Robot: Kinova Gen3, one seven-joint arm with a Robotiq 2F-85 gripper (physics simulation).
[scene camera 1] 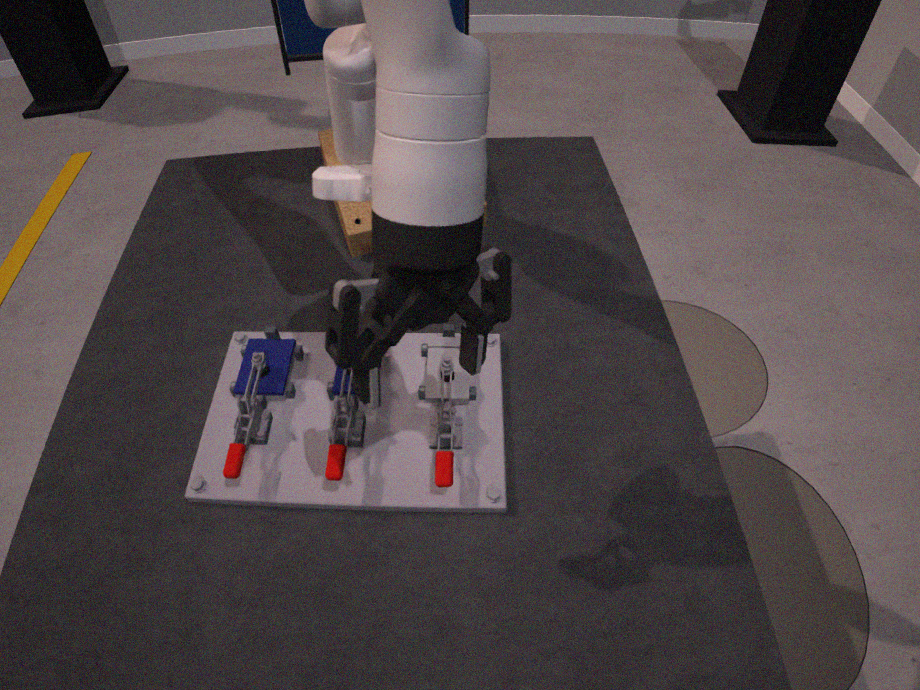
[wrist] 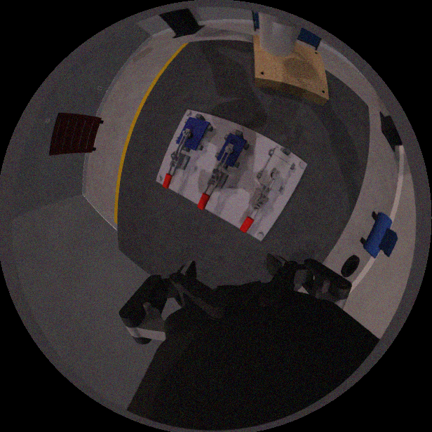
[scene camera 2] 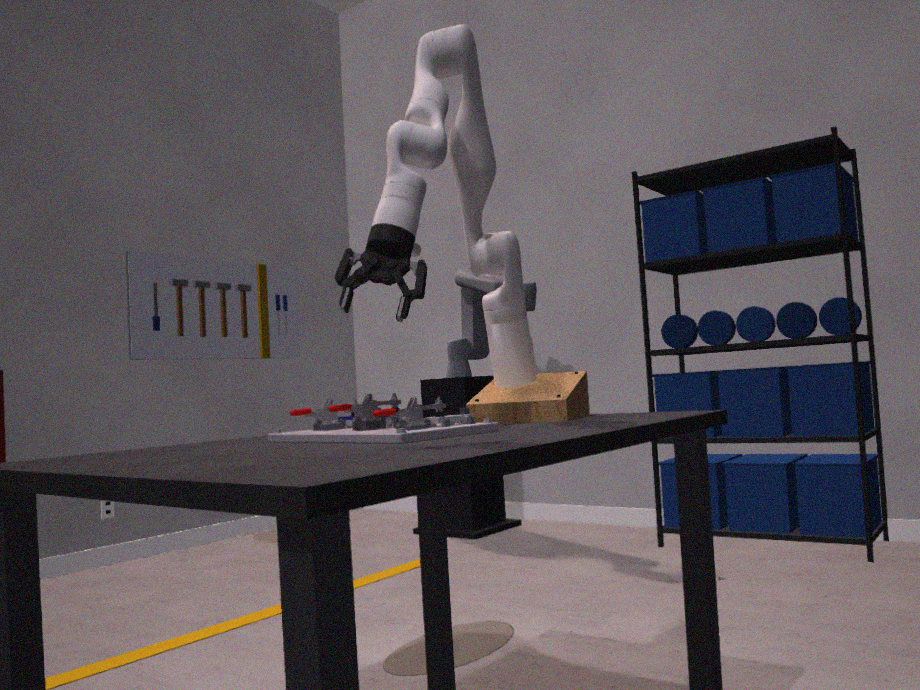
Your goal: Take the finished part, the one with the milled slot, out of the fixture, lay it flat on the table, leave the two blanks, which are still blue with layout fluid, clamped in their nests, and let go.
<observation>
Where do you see a finished part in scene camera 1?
438,347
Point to a white fixture plate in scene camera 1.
At 395,469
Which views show the gripper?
Scene camera 1, the wrist view and scene camera 2: all of them.
</observation>
